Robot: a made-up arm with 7 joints.
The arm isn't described. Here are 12 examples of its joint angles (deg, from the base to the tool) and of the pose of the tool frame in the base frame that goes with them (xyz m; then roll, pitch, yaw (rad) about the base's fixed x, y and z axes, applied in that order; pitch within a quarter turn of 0, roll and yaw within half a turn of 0).
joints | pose
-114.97 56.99 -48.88 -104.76 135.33 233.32 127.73 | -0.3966 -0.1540 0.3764 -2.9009 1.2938 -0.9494
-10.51 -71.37 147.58 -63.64 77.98 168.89 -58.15 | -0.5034 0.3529 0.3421 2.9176 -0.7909 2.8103
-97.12 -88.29 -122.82 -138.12 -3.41 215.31 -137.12 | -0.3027 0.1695 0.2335 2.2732 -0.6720 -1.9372
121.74 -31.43 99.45 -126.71 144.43 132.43 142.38 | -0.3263 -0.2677 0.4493 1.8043 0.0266 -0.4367
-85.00 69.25 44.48 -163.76 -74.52 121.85 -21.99 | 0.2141 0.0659 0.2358 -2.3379 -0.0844 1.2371
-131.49 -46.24 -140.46 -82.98 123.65 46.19 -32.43 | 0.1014 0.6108 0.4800 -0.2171 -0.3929 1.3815
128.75 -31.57 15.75 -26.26 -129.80 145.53 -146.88 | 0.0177 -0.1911 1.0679 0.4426 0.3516 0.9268
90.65 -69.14 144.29 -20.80 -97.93 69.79 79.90 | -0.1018 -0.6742 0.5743 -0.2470 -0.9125 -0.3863
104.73 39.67 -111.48 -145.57 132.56 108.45 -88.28 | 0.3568 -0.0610 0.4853 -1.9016 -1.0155 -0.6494
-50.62 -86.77 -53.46 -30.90 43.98 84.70 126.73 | -0.5548 0.3852 0.6123 -0.2308 0.4727 -1.4486
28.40 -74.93 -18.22 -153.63 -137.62 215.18 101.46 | 0.0705 0.0000 0.6614 1.9804 -1.2141 2.0680
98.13 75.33 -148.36 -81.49 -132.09 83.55 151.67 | 0.2052 0.3156 0.9351 -0.5252 1.1364 2.0586
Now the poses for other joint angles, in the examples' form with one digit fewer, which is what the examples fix.
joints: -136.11 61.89 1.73 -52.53 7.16 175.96 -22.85
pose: -0.468 -0.448 0.479 2.729 -1.025 -1.863
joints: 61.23 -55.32 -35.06 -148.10 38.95 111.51 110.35
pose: 0.304 0.071 0.653 2.502 1.047 -1.877
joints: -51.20 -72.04 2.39 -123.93 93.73 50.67 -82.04
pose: 0.083 0.005 0.894 2.371 -1.010 2.154
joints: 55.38 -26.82 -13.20 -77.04 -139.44 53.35 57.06
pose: 0.210 0.072 1.035 -1.459 -1.192 2.785
